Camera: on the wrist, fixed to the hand. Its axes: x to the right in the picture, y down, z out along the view.
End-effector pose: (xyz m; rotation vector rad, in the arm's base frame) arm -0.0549 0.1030 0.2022 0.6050 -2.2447 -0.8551
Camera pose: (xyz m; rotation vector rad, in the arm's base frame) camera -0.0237 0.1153 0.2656 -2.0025 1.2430 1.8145
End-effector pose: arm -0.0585 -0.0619 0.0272 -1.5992 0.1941 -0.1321
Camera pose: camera -0.0742 -0.1151 -0.0183 -1.7172 -1.3680 -1.1001
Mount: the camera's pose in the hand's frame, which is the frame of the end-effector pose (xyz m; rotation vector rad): -0.0028 0.0477 -0.0535 -0.3291 -0.2887 -1.5789
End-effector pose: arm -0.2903 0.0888 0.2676 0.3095 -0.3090 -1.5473
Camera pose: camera -0.2257 0.0917 0.2365 -0.0032 -0.0482 3.1180
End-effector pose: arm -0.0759 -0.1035 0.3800 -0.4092 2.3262 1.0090
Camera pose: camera -0.1166 -0.1111 0.4386 -1.6798 0.9332 0.4867
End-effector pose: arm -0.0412 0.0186 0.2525 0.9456 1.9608 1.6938
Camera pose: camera -0.0637 -0.0193 0.3091 -0.4732 1.3408 0.7515
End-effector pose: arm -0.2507 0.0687 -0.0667 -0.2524 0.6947 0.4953
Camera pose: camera -0.3064 0.0881 -0.1075 -0.9008 -0.0169 -0.8696
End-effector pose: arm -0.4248 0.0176 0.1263 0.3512 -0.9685 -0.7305
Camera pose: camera -0.3615 0.0512 0.1233 0.7209 -0.6643 -2.3878
